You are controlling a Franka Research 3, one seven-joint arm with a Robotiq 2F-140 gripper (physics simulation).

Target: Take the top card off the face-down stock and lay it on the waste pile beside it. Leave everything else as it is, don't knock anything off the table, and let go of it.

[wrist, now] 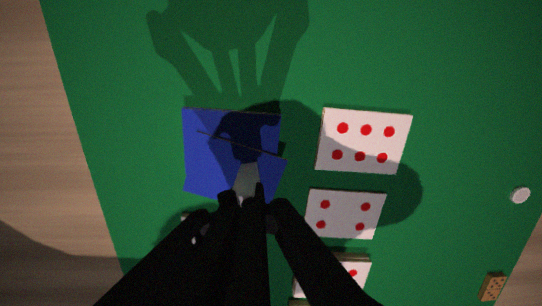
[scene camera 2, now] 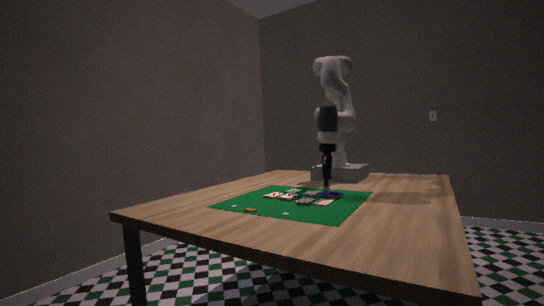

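Note:
The blue face-down stock (scene camera 2: 336, 193) (wrist: 200, 118) lies on the green mat. Its top card (wrist: 276, 171) is turned askew and shifted toward the gripper's side of the wrist view, so a strip of the blue card below shows behind its edge. My gripper (scene camera 2: 327, 191) (wrist: 251, 175) is shut and points down, its fingertips at the top card's upper face, with no card seen between them. A pale card (scene camera 2: 311, 192) lies beside the stock, apparently the waste pile. In the wrist view a small pale corner (wrist: 185, 217) shows there; the fingers hide the rest.
Face-up cards with six red pips (scene camera 2: 324, 202) (wrist: 364, 142) and four red pips (scene camera 2: 305, 200) (wrist: 344, 215) lie near the stock. More cards (scene camera 2: 288, 197) (scene camera 2: 273, 195) lie farther along the green mat (scene camera 2: 320, 218) (wrist: 450, 75). A domino (scene camera 2: 250, 210) (wrist: 493, 286) and white discs (scene camera 2: 234, 206) (scene camera 2: 285, 213) lie near its edge.

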